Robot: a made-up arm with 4 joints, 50 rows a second.
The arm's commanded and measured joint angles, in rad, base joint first. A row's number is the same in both.
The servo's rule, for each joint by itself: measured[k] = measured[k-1] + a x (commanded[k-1-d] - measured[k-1]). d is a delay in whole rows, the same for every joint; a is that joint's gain. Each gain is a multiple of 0.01, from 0.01 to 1. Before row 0 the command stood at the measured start. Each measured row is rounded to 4 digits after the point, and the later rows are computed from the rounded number. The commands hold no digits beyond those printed.
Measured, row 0: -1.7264 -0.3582 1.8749 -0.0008
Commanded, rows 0 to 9: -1.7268 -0.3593 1.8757 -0.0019; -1.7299 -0.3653 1.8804 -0.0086; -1.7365 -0.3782 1.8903 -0.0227; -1.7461 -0.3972 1.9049 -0.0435; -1.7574 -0.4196 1.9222 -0.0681; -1.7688 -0.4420 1.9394 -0.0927; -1.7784 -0.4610 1.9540 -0.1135; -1.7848 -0.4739 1.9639 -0.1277; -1.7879 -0.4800 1.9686 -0.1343; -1.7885 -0.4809 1.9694 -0.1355
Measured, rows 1 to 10: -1.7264 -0.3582 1.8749 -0.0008; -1.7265 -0.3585 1.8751 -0.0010; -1.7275 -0.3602 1.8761 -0.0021; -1.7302 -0.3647 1.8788 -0.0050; -1.7350 -0.3728 1.8838 -0.0104; -1.7417 -0.3845 1.8911 -0.0185; -1.7498 -0.3989 1.9003 -0.0289; -1.7584 -0.4144 1.9105 -0.0407; -1.7663 -0.4293 1.9206 -0.0529; -1.7728 -0.4420 1.9297 -0.0643
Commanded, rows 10 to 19: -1.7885 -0.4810 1.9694 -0.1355; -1.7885 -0.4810 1.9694 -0.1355; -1.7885 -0.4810 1.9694 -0.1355; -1.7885 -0.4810 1.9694 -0.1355; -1.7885 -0.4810 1.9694 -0.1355; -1.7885 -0.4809 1.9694 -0.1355; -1.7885 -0.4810 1.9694 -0.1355; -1.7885 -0.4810 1.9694 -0.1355; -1.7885 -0.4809 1.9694 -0.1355; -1.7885 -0.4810 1.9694 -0.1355
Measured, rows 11 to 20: -1.7775 -0.4517 1.9372 -0.0743; -1.7808 -0.4590 1.9433 -0.0829; -1.7831 -0.4645 1.9483 -0.0903; -1.7847 -0.4686 1.9523 -0.0966; -1.7858 -0.4717 1.9555 -0.1020; -1.7866 -0.4740 1.9581 -0.1067; -1.7872 -0.4757 1.9602 -0.1107; -1.7876 -0.4770 1.9619 -0.1142; -1.7879 -0.4780 1.9633 -0.1172; -1.7881 -0.4787 1.9645 -0.1198
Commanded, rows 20 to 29: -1.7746 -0.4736 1.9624 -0.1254; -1.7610 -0.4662 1.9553 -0.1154; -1.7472 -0.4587 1.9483 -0.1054; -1.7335 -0.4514 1.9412 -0.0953; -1.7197 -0.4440 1.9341 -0.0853; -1.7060 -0.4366 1.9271 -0.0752; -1.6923 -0.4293 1.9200 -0.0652; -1.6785 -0.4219 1.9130 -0.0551; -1.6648 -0.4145 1.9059 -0.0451; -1.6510 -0.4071 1.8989 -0.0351
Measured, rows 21 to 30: -1.7882 -0.4793 1.9654 -0.1220; -1.7841 -0.4779 1.9648 -0.1225; -1.7772 -0.4750 1.9630 -0.1215; -1.7682 -0.4709 1.9602 -0.1192; -1.7578 -0.4660 1.9566 -0.1159; -1.7464 -0.4605 1.9523 -0.1116; -1.7343 -0.4545 1.9475 -0.1065; -1.7217 -0.4482 1.9423 -0.1007; -1.7087 -0.4416 1.9367 -0.0943; -1.6955 -0.4348 1.9308 -0.0874
